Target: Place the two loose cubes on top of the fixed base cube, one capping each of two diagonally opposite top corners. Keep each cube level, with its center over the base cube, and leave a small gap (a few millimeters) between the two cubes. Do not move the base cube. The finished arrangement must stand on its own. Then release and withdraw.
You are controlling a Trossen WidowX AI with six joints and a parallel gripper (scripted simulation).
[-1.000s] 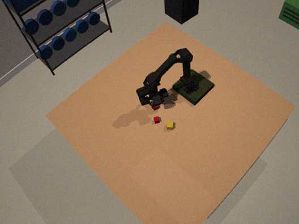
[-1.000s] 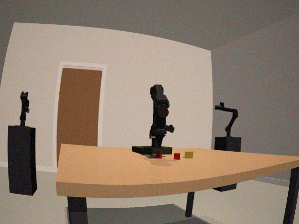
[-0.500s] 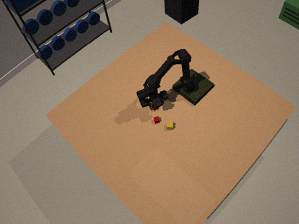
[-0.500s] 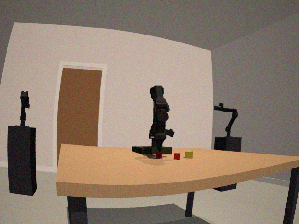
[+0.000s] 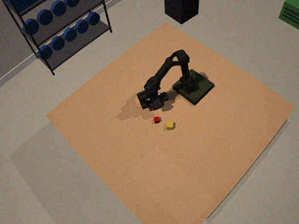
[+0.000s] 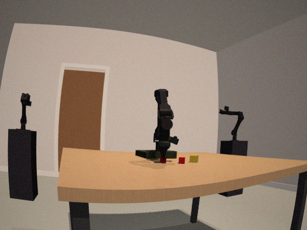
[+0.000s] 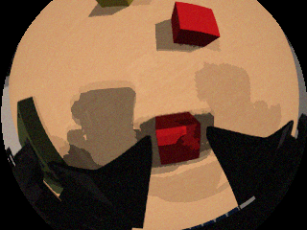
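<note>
Now: gripper tip 18 cm to the right of the yellow base cube and 2 cm short of it.
</note>
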